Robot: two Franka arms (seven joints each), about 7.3 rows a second.
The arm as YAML. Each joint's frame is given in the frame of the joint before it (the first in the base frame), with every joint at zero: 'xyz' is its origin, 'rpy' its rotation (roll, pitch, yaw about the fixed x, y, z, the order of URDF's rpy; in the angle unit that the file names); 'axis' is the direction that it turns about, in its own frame. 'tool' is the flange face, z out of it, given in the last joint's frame.
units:
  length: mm
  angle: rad
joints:
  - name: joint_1
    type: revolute
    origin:
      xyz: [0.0, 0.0, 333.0]
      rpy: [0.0, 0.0, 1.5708]
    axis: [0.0, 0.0, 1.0]
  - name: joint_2
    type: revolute
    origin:
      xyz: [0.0, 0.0, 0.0]
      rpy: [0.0, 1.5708, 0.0]
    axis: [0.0, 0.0, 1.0]
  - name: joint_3
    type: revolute
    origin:
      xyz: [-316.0, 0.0, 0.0]
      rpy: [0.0, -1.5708, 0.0]
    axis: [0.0, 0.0, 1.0]
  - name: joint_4
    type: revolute
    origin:
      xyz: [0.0, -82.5, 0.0]
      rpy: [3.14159, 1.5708, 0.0]
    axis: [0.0, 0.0, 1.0]
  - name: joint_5
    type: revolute
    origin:
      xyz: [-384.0, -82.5, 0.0]
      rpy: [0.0, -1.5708, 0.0]
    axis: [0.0, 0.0, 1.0]
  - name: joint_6
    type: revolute
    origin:
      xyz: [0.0, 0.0, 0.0]
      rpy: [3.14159, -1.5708, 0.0]
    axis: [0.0, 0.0, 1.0]
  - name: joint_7
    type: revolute
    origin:
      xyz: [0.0, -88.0, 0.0]
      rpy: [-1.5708, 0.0, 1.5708]
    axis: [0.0, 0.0, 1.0]
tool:
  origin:
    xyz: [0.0, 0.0, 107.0]
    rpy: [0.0, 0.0, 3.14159]
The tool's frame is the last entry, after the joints.
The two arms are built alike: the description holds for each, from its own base.
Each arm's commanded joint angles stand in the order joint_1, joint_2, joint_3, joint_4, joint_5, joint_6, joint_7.
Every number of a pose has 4 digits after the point. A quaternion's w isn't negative.
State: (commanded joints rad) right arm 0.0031 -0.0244 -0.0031 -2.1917 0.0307 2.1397 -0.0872; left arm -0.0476 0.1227 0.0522 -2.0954 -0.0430 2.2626 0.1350
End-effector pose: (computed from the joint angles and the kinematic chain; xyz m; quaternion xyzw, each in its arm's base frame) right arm 0.5238 0.0013 0.3941 -0.9992 -0.0351 0.0132 0.0134; left arm 0.5693 0.0010 0.3679 0.9983 -0.0521 0.0233 0.0121
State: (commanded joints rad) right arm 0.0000 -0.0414 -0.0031 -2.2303 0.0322 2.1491 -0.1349; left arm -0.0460 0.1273 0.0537 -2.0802 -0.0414 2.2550 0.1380
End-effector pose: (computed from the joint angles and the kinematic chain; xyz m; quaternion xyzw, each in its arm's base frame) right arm 0.5138 -0.0003 0.3865 -0.9981 -0.0568 0.0189 0.0147; left arm 0.5727 0.0028 0.3714 0.9982 -0.0527 0.0248 0.0112
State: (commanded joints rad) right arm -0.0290 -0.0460 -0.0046 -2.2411 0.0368 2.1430 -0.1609; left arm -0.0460 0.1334 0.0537 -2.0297 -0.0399 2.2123 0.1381
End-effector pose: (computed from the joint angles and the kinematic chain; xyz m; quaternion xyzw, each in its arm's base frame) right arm 0.5098 -0.0156 0.3835 -0.9981 -0.0532 0.0244 0.0178; left arm 0.5816 0.0025 0.3869 0.9982 -0.0539 0.0256 0.0109
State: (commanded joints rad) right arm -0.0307 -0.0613 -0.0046 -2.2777 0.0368 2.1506 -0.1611; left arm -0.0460 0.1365 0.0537 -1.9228 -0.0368 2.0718 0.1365
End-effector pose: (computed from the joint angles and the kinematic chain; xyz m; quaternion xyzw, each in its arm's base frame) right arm 0.4999 -0.0161 0.3758 -0.9980 -0.0523 0.0312 0.0183; left arm 0.5919 0.0017 0.4217 0.9983 -0.0559 0.0073 0.0121
